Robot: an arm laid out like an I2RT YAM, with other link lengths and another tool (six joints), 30 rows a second.
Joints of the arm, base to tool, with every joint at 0 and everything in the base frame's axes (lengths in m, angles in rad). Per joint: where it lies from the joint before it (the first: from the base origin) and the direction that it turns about. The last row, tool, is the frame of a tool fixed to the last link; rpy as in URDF.
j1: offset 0 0 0.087 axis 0 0 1
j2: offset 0.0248 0.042 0.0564 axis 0 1 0
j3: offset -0.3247 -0.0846 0 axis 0 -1 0
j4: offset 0.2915 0.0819 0.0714 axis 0 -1 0
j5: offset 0.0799 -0.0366 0.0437 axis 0 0 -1
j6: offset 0.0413 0 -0.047 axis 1 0 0
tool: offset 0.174 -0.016 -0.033 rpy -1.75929 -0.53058 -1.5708
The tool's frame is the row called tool.
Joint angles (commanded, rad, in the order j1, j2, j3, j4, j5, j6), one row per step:
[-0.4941 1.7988 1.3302 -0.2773 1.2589 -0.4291]
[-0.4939 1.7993 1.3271 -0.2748 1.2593 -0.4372]
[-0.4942 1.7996 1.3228 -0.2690 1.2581 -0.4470]
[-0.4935 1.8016 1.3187 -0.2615 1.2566 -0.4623]
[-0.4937 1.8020 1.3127 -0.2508 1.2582 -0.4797]
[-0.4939 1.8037 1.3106 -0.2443 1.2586 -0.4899]
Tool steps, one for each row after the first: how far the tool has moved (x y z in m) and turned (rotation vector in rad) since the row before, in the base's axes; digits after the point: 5 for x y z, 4 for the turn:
[-0.00016 0.00011 -0.00082 0.0023 0.0087 0.0016]
[-0.00003 -0.00017 -0.00110 0.0026 0.0078 0.0026]
[0.00081 -0.00013 -0.00150 0.0041 0.0127 0.0050]
[-0.00025 -0.00018 -0.00074 0.0014 0.0132 0.0022]
[0.00032 -0.00037 -0.00062 0.0010 0.0074 0.0016]

